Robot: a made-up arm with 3 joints. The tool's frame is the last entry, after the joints.
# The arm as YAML. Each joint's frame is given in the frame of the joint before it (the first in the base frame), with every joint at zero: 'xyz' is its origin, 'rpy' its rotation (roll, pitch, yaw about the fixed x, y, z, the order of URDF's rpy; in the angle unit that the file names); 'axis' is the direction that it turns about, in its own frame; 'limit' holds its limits. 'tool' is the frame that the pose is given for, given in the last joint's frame.
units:
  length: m
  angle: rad
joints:
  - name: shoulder
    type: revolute
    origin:
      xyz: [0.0, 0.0, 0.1]
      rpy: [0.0, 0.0, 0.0]
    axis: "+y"
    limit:
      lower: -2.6
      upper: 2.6
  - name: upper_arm
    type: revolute
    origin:
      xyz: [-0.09, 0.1, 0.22]
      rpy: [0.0, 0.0, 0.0]
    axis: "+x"
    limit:
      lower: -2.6
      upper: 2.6
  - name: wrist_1
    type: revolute
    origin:
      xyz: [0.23, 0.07, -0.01]
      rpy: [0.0, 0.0, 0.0]
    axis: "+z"
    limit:
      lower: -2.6
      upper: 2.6
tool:
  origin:
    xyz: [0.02, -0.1, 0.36]
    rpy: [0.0, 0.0, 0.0]
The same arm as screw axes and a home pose.
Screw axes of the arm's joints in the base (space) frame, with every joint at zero. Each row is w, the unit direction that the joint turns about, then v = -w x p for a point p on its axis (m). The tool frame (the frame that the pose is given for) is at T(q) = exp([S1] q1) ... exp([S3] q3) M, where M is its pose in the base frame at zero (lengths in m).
S1: w 0 1 0 v -0.1 0 0
S2: w 1 0 0 v 0 0.32 -0.1
S3: w 0 0 1 v 0.17 -0.14 0
M =
1 0 0 0.16
0 1 0 0.07
0 0 1 0.67
0 0 0 1
Joint limits (rad, base to tool): -2.6..2.6 -2.6..2.6 -2.6..2.6

